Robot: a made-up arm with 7 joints. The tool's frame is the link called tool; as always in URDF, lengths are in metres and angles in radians. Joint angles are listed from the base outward.
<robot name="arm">
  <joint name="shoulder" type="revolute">
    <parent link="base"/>
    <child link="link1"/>
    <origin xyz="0 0 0.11" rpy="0 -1.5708 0"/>
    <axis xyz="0 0 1"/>
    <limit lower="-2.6" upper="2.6"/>
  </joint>
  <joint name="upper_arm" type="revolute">
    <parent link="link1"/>
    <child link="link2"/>
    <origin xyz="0.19 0.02 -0.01" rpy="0 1.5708 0"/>
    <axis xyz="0 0 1"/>
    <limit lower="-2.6" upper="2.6"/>
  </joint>
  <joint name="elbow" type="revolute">
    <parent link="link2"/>
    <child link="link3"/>
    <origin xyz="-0.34 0.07 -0.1" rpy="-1.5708 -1.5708 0"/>
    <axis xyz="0 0 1"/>
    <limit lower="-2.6" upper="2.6"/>
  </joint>
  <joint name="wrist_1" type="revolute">
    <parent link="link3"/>
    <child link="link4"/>
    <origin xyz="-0.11 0.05 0.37" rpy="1.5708 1.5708 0"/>
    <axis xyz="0 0 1"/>
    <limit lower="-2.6" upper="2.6"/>
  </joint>
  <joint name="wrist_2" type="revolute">
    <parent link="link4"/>
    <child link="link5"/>
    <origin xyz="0.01 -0.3 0.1" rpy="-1.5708 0 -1.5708"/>
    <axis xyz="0 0 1"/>
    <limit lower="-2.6" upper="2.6"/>
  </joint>
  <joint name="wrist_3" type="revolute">
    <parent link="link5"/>
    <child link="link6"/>
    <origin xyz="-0.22 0.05 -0.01" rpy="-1.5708 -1.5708 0"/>
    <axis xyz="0 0 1"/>
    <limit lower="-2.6" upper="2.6"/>
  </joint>
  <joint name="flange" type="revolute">
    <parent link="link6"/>
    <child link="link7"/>
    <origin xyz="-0.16 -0.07 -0.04" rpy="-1.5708 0 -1.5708"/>
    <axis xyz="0 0 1"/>
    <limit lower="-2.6" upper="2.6"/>
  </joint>
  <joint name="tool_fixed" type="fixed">
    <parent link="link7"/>
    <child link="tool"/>
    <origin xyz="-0.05 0.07 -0.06" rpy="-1.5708 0 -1.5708"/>
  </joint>
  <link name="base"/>
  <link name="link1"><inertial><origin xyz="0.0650 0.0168 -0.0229"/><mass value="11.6"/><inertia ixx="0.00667" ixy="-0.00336" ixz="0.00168" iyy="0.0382" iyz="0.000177" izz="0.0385"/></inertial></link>
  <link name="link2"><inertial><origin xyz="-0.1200 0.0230 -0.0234"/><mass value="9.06"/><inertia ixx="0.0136" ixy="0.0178" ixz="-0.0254" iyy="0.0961" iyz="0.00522" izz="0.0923"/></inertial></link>
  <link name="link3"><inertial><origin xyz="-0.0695 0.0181 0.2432"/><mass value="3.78"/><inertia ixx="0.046" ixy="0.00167" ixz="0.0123" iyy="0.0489" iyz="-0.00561" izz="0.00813"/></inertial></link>
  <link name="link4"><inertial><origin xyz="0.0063 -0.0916 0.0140"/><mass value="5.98"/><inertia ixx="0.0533" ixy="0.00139" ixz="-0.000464" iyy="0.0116" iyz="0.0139" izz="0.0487"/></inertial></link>
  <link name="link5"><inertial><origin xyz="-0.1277 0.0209 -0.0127"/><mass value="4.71"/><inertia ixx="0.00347" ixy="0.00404" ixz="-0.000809" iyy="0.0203" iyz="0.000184" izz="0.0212"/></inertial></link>
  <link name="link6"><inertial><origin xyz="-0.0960 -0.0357 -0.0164"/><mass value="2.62"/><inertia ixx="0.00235" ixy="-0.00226" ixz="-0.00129" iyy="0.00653" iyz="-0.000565" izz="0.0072"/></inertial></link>
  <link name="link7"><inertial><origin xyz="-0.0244 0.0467 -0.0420"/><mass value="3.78"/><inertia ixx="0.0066" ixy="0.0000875" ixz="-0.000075" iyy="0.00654" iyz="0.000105" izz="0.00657"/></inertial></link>
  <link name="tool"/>
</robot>
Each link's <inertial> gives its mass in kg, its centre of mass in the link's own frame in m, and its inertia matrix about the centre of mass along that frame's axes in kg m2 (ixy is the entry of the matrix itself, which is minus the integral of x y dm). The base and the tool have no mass. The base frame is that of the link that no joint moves.
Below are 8 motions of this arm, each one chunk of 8 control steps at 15 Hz.
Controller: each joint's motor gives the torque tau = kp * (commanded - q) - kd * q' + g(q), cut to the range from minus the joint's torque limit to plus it. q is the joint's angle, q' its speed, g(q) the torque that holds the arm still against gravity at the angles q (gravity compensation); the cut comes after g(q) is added. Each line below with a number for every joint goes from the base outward.
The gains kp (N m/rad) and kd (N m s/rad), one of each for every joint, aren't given. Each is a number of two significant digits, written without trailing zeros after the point. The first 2 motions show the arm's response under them.
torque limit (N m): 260 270 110 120 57 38 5.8
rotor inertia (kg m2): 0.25 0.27 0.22 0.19 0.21 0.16 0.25
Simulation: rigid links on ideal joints. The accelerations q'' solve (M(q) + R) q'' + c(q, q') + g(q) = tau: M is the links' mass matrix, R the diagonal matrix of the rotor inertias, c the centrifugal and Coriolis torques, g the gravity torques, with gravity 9.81 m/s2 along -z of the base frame. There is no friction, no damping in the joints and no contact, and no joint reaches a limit. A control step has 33 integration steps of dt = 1/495 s. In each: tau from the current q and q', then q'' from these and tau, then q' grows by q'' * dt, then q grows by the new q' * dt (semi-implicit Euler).
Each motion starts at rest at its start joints. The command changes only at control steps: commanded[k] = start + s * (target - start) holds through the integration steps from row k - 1 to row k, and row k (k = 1, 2, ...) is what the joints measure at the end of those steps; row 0 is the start. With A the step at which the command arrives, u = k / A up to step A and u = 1 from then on. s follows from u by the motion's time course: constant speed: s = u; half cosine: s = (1 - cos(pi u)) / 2; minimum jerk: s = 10 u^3 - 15 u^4 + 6 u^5; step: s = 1 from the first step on.
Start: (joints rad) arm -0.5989 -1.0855 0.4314 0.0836 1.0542 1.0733 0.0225
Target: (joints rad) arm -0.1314 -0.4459 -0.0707 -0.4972 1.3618 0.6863 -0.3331
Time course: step
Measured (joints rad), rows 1 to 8:
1: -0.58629 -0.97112 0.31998 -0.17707 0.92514 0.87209 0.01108
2: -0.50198 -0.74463 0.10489 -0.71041 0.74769 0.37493 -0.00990
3: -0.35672 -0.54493 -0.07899 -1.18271 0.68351 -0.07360 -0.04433
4: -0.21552 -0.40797 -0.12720 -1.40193 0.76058 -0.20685 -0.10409
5: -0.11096 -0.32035 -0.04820 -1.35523 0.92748 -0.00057 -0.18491
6: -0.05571 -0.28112 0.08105 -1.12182 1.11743 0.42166 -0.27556
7: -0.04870 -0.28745 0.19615 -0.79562 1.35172 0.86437 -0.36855
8: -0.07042 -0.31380 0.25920 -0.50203 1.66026 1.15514 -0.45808
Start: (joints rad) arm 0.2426 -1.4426 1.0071 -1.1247 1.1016 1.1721 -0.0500
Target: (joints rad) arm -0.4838 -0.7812 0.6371 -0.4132 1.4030 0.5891 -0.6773
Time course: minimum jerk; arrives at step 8
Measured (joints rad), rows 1 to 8:
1: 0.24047 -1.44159 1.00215 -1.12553 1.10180 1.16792 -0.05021
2: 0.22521 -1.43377 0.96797 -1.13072 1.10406 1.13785 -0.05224
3: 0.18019 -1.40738 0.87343 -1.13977 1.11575 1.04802 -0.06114
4: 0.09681 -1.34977 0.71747 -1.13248 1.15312 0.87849 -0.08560
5: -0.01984 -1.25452 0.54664 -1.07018 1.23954 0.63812 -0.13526
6: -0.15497 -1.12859 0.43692 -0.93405 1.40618 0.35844 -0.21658
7: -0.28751 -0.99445 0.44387 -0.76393 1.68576 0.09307 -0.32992
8: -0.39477 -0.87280 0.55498 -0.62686 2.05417 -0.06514 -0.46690
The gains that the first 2 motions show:
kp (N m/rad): 270 350 89 18 17 13 7.3
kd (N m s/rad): 16 13 3.9 1.8 0.9 0.53 0.43
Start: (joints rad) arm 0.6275 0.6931 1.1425 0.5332 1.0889 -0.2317 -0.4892
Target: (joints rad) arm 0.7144 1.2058 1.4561 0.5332 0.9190 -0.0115 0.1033
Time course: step
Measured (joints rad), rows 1 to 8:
1: 0.68467 0.76200 1.15004 0.42693 0.99052 -0.24227 -0.44429
2: 0.73062 0.91303 1.20411 0.17132 0.78201 -0.25658 -0.33148
3: 0.72083 1.07903 1.33279 -0.09143 0.60409 -0.22881 -0.18096
4: 0.70409 1.22275 1.48733 -0.21461 0.53357 -0.11379 -0.02124
5: 0.70868 1.32606 1.57783 -0.14551 0.55550 0.06707 0.12823
6: 0.72492 1.37984 1.58389 0.07813 0.63971 0.24570 0.25516
7: 0.73568 1.38675 1.54615 0.37221 0.78877 0.35660 0.34626
8: 0.73489 1.35564 1.50495 0.64892 1.00867 0.36760 0.38879

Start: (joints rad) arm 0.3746 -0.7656 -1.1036 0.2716 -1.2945 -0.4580 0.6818
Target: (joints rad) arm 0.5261 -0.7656 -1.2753 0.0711 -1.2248 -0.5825 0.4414
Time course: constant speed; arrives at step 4
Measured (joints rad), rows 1 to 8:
1: 0.38540 -0.76426 -1.11650 0.26972 -1.29603 -0.46493 0.67761
2: 0.41558 -0.76221 -1.15283 0.26339 -1.29812 -0.48641 0.66275
3: 0.45984 -0.76272 -1.20670 0.25127 -1.29724 -0.52199 0.63348
4: 0.50788 -0.76736 -1.26635 0.23218 -1.29073 -0.56641 0.58865
5: 0.54117 -0.77420 -1.30974 0.20566 -1.27546 -0.60692 0.53342
6: 0.54913 -0.77873 -1.32208 0.17277 -1.25261 -0.63194 0.47654
7: 0.53945 -0.77867 -1.30934 0.13652 -1.23028 -0.63963 0.42468
8: 0.52597 -0.77456 -1.28689 0.10065 -1.21575 -0.63322 0.38220

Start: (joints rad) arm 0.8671 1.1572 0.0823 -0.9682 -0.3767 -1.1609 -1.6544
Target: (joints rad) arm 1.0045 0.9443 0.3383 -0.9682 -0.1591 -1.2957 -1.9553
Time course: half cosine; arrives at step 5
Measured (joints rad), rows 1 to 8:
1: 0.87232 1.15267 0.09392 -0.96602 -0.37123 -1.16235 -1.65409
2: 0.89332 1.13240 0.14302 -0.95613 -0.34546 -1.16962 -1.65481
3: 0.93306 1.08929 0.23794 -0.93291 -0.28764 -1.18727 -1.66351
4: 0.97999 1.03064 0.34683 -0.90054 -0.20192 -1.21820 -1.69155
5: 1.01348 0.97508 0.41681 -0.88235 -0.10547 -1.26457 -1.74618
6: 1.02151 0.93728 0.41822 -0.89906 -0.02199 -1.32191 -1.82296
7: 1.01319 0.91732 0.36889 -0.94060 0.02334 -1.37583 -1.90992
8: 1.00367 0.90688 0.31353 -0.98166 0.01540 -1.41023 -1.99527

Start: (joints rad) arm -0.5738 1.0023 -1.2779 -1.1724 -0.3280 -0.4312 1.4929
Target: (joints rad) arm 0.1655 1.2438 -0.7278 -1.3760 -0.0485 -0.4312 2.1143
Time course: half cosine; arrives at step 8
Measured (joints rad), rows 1 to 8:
1: -0.56294 1.00498 -1.27725 -1.17172 -0.33169 -0.43050 1.49508
2: -0.51810 1.01643 -1.26544 -1.16945 -0.34644 -0.42839 1.50600
3: -0.42472 1.04025 -1.21851 -1.16724 -0.37270 -0.42524 1.53434
4: -0.28748 1.07267 -1.11688 -1.16880 -0.39727 -0.42076 1.58720
5: -0.12727 1.10555 -0.96523 -1.17063 -0.40067 -0.41442 1.66833
6: 0.02477 1.13519 -0.79856 -1.15676 -0.37329 -0.40938 1.77832
7: 0.13804 1.16612 -0.66813 -1.11702 -0.32218 -0.41645 1.91292
8: 0.19337 1.20385 -0.61037 -1.06799 -0.25717 -0.45109 2.05797

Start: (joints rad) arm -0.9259 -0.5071 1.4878 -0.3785 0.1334 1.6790 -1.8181
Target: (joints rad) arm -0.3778 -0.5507 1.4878 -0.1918 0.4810 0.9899 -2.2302
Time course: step
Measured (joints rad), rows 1 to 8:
1: -0.84564 -0.50256 1.62496 -0.37127 0.21548 1.65736 -1.85206
2: -0.70342 -0.49309 1.77228 -0.34196 0.39794 1.57610 -1.93752
3: -0.58052 -0.50476 1.76627 -0.27219 0.58881 1.40333 -2.05374
4: -0.48888 -0.53946 1.66560 -0.18753 0.74639 1.15334 -2.18046
5: -0.41912 -0.57957 1.55030 -0.13371 0.88563 0.88073 -2.29533
6: -0.36275 -0.61097 1.45519 -0.13374 1.02531 0.63645 -2.37916
7: -0.31481 -0.62602 1.38439 -0.18283 1.16029 0.45709 -2.42179
8: -0.27174 -0.62440 1.33343 -0.25834 1.26910 0.36075 -2.42228

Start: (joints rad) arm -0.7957 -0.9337 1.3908 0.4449 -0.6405 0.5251 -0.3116
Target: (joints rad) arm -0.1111 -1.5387 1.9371 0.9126 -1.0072 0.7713 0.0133
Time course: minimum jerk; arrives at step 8
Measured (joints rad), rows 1 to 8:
1: -0.79348 -0.93517 1.39693 0.44783 -0.63923 0.52646 -0.31120
2: -0.77777 -0.94602 1.43941 0.46889 -0.63150 0.53504 -0.30785
3: -0.73230 -0.97927 1.55817 0.53006 -0.61781 0.55378 -0.29507
4: -0.65161 -1.04463 1.75547 0.63593 -0.62356 0.56827 -0.26332
5: -0.54751 -1.14992 1.97071 0.76404 -0.69548 0.55170 -0.20460
6: -0.43236 -1.29998 2.12212 0.87815 -0.86154 0.48682 -0.11761
7: -0.30929 -1.47472 2.16812 0.93739 -1.09573 0.37935 -0.00850
8: -0.19152 -1.62500 2.11042 0.91832 -1.31867 0.28043 0.10790

